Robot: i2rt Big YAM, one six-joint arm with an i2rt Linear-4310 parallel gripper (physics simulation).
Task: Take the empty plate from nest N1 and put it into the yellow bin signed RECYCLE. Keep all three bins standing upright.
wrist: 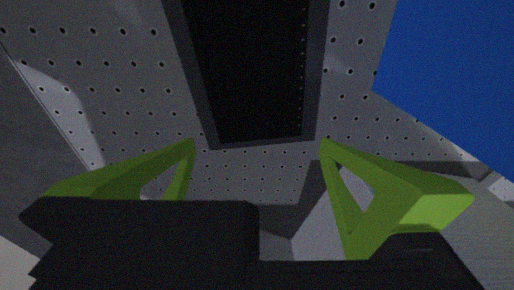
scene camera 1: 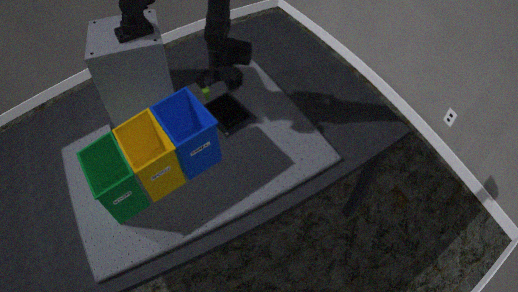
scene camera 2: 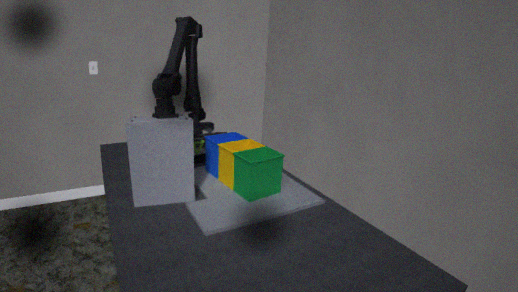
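Pixels of known places: gripper, between the fingertips: [wrist: 257, 144] [scene camera 1: 220, 94] [scene camera 2: 194, 151]; arm's base, origin of its link: [scene camera 1: 133, 32] [scene camera 2: 165, 117].
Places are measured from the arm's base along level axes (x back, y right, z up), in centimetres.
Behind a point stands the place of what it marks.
A black rectangular plate [scene camera 1: 230, 112] @[z -28.7, x -26.2, y -19.1 cm] [wrist: 250, 70] @[z -29.7, x -24.6, y -19.2 cm] appears to lie in a dark grey frame [wrist: 315, 75] @[z -30.0, x -23.9, y -13.5 cm], beside the blue bin; no nest sign is readable. My gripper [wrist: 257, 144] @[z -24.6, x -20.5, y -18.9 cm] [scene camera 2: 200, 146] @[z -24.6, x -20.5, y -18.9 cm] is open, with its green fingers wide apart and nothing between them. In the wrist view its fingertips stand on either side of the frame's near end, apart from it. In scene camera 1 the gripper is mostly hidden by its own dark body. The yellow bin [scene camera 1: 170, 187] @[z -28.9, x -40.1, y 10.4 cm] [scene camera 2: 226, 165] @[z -21.3, x -23.2, y 13.1 cm] stands upright between the other two; its sign is blurred.
The blue bin [scene camera 1: 200, 162] @[z -26.0, x -39.5, y -1.0 cm] [scene camera 2: 212, 157] @[z -21.8, x -22.5, y 0.2 cm] [wrist: 450, 75] @[z -24.4, x -25.4, y -7.2 cm] stands upright close to the plate. The green bin [scene camera 1: 130, 205] @[z -25.5, x -40.9, y 23.9 cm] [scene camera 2: 257, 175] @[z -19.7, x -27.8, y 31.2 cm] stands upright at the far end of the row. The arm's pale pedestal [scene camera 1: 130, 80] @[z -11.6, x -8.5, y 6.8 cm] [scene camera 2: 162, 165] @[z -15.3, x 6.4, y 15.4 cm] rises behind the bins. All bins stand on a perforated board [scene camera 1: 120, 252] @[z -31.2, x -49.6, y 34.3 cm] [scene camera 2: 225, 220] @[z -31.2, x -9.3, y 38.8 cm].
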